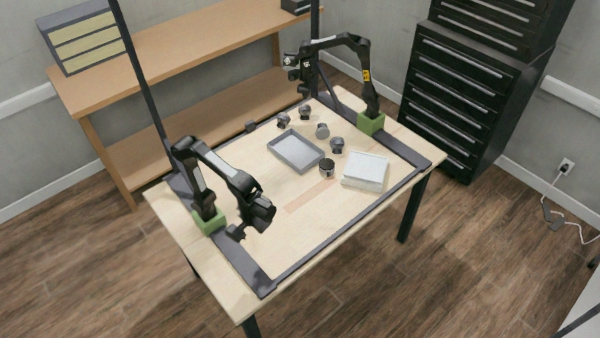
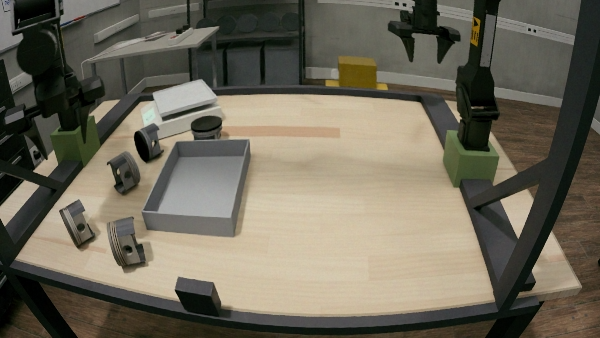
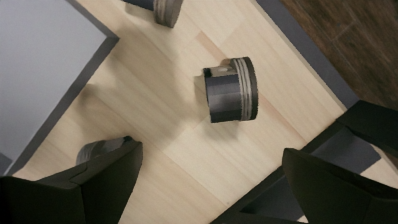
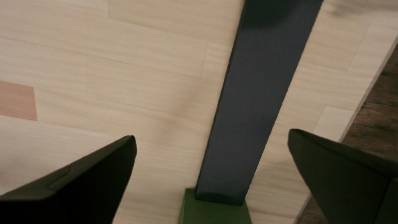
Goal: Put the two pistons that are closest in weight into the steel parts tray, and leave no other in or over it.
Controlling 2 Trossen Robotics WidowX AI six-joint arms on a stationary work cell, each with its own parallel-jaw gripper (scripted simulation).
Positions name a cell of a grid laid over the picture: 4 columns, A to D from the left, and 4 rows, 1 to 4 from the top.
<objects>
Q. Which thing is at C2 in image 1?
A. A steel parts tray.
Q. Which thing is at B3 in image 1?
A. My right gripper.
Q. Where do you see a white scale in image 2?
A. B2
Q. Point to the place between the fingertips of my right gripper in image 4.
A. C3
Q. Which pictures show the steel parts tray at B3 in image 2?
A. Image 1, image 2 and image 3 only.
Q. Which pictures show my right gripper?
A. Image 1, image 2 and image 4 only.
</objects>
